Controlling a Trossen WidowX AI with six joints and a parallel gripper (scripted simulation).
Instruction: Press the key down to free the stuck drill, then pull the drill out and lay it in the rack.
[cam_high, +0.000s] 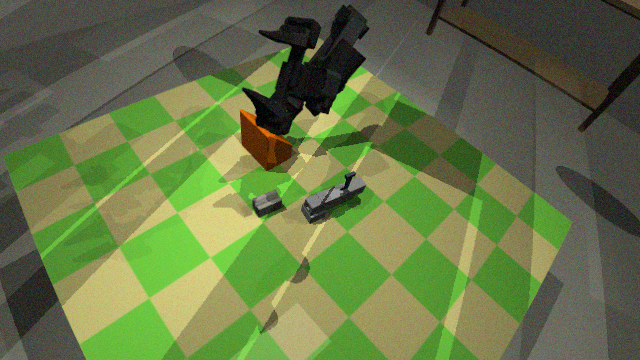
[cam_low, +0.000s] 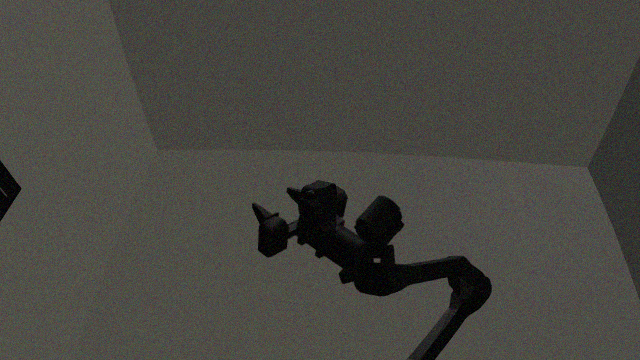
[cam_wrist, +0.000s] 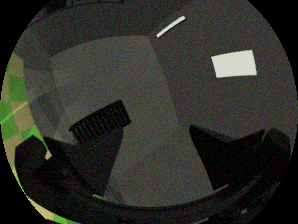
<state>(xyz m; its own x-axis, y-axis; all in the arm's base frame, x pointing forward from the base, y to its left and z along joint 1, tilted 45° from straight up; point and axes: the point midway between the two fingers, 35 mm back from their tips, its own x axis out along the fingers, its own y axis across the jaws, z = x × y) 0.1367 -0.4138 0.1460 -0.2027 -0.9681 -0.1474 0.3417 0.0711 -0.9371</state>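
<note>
My gripper tip is now 41 cm above the dark key, 24 cm to the right of it and 10 cm short of it. Also, from my gripper tip: drill: 45 cm below, 19 cm to the left, 9 cm ahead; then grey housing block: 46 cm below, 21 cm to the left, 9 cm ahead.
</note>
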